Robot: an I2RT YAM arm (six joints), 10 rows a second.
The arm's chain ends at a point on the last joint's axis. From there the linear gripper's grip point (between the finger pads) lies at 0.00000 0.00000 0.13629 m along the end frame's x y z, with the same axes.
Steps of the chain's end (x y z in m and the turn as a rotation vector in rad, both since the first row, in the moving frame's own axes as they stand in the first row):
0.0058, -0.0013, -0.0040, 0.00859, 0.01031, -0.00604
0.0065, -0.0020, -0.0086, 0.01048, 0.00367, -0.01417
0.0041, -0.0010, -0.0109, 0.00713, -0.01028, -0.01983
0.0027, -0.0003, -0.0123, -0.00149, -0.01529, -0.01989
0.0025, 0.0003, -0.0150, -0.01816, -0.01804, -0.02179
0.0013, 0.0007, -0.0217, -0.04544, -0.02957, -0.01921
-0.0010, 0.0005, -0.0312, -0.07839, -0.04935, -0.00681
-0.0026, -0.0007, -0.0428, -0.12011, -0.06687, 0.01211
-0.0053, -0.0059, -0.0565, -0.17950, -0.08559, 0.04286
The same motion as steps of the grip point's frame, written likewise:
0.0072, -0.0025, -0.0040, 0.00859, 0.01031, -0.00604
0.0070, -0.0034, -0.0086, 0.01048, 0.00367, -0.01417
0.0027, -0.0020, -0.0109, 0.00713, -0.01028, -0.01983
0.0006, -0.0001, -0.0123, -0.00149, -0.01529, -0.01989
0.0001, 0.0028, -0.0150, -0.01816, -0.01804, -0.02179
-0.0027, 0.0069, -0.0219, -0.04544, -0.02957, -0.01921
-0.0077, 0.0112, -0.0318, -0.07839, -0.04935, -0.00681
-0.0118, 0.0156, -0.0441, -0.12011, -0.06687, 0.01211
-0.0174, 0.0181, -0.0592, -0.17950, -0.08559, 0.04286

